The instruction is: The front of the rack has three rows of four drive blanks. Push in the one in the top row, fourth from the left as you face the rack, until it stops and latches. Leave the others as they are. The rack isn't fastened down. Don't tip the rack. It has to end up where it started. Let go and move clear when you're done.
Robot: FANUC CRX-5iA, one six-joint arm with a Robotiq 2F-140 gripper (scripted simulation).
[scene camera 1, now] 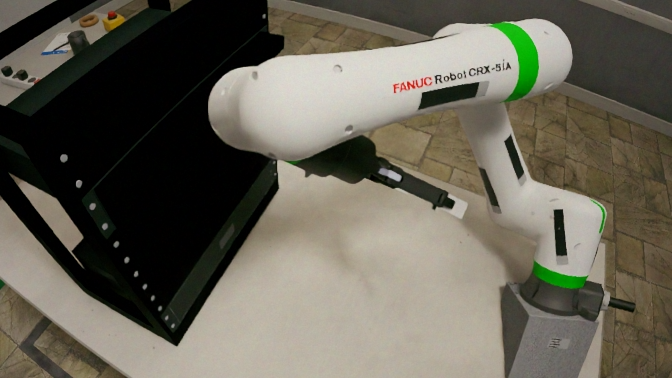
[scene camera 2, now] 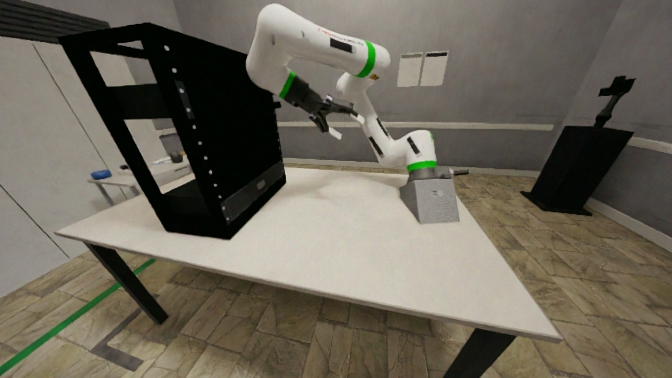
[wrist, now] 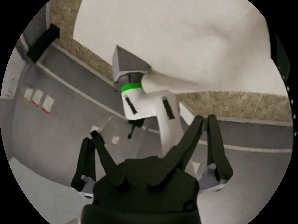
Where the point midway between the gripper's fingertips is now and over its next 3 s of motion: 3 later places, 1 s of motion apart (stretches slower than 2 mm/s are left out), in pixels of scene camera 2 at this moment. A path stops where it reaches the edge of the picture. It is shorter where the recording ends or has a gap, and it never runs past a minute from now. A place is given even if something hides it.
My gripper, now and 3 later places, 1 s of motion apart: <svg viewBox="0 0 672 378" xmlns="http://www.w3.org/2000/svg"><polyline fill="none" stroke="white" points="350,130 353,137 359,149 363,147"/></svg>
